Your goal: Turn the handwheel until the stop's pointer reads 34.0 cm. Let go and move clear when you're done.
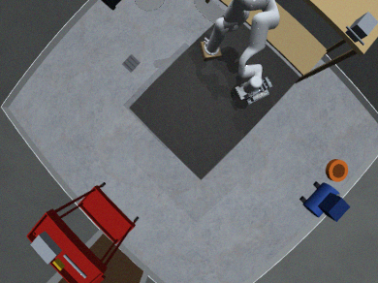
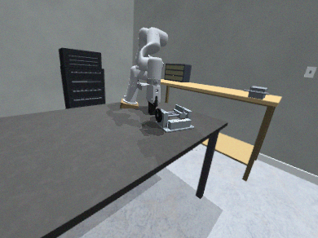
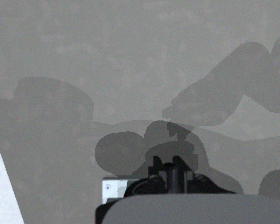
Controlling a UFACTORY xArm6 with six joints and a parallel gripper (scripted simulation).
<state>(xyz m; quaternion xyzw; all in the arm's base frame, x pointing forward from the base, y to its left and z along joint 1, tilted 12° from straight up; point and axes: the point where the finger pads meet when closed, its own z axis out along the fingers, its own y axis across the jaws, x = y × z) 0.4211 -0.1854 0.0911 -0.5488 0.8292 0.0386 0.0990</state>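
Right now the handwheel is 1 cm ahead of my hand, 2 cm to the left of it and 1 cm below it. Also, from my hand: upright knob (1 cm to the left); then sliding stop (9 cm ahead, 17 cm to the left, 1 cm below).
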